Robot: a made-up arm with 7 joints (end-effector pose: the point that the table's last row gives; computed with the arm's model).
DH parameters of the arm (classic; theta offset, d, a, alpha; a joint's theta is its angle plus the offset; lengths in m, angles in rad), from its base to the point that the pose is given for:
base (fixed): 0 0.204 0.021 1.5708
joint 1: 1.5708 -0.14 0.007 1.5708
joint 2: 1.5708 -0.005 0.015 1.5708
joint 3: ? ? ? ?
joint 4: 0 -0.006 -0.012 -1.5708
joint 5: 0 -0.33 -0.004 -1.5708
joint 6: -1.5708 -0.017 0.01 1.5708
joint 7: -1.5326 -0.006 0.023 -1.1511
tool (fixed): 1.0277 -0.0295 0 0
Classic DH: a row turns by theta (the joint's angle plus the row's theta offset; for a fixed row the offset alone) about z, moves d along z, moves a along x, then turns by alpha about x.
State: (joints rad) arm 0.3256 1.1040 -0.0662 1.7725 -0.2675 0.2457 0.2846
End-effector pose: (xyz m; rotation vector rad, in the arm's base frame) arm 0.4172 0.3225 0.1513 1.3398 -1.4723 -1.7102
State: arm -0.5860 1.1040 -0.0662 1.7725 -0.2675 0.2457 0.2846
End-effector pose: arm 0.2220 0.3225 -0.1415 0.4067 -0.9182 -1.9200
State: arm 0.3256 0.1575 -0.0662 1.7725 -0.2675 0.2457 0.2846
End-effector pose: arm 0.4401 0.0976 0.0833 0.6473 -2.1427 -0.9429
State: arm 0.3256 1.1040 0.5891 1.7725 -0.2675 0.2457 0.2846
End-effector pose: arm 0.3172 0.4284 0.3394 1.9920 -1.5368 -1.1052
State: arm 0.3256 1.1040 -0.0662 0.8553 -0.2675 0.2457 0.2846
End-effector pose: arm 0.3736 0.5842 0.0043 1.1462 -0.7072 -1.1731
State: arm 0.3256 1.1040 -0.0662 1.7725 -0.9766 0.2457 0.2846
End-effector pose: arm 0.4248 0.3554 0.1508 1.9132 -0.7835 -2.0385
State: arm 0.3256 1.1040 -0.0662 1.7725 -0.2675 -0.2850 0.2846
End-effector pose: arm 0.4074 0.3205 0.1485 1.2301 -1.8789 -2.1252
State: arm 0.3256 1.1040 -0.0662 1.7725 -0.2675 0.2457 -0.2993
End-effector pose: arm 0.4257 0.3259 0.1695 1.9698 -1.6485 -1.2881
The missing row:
joint 3: 1.5708 -0.301 0.029 1.5708
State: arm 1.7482 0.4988 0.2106 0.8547 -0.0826 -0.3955 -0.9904
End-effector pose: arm 0.3939 0.4267 0.5605 -1.6280 1.8785 -1.6223
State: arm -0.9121 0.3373 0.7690 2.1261 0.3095 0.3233 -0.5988
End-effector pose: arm 0.1474 0.3733 -0.0078 1.5551 -1.0454 -0.2561
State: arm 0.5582 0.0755 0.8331 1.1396 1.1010 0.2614 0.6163
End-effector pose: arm 0.4177 0.4087 0.0074 -0.3012 -2.4504 1.1102
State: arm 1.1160 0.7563 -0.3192 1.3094 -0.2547 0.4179 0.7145
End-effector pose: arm 0.5145 0.2891 0.3067 0.9516 -1.6548 -1.3968
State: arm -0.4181 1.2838 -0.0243 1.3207 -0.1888 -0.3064 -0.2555
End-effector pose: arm 0.2850 0.4942 -0.0823 1.1022 -1.2905 -1.8984
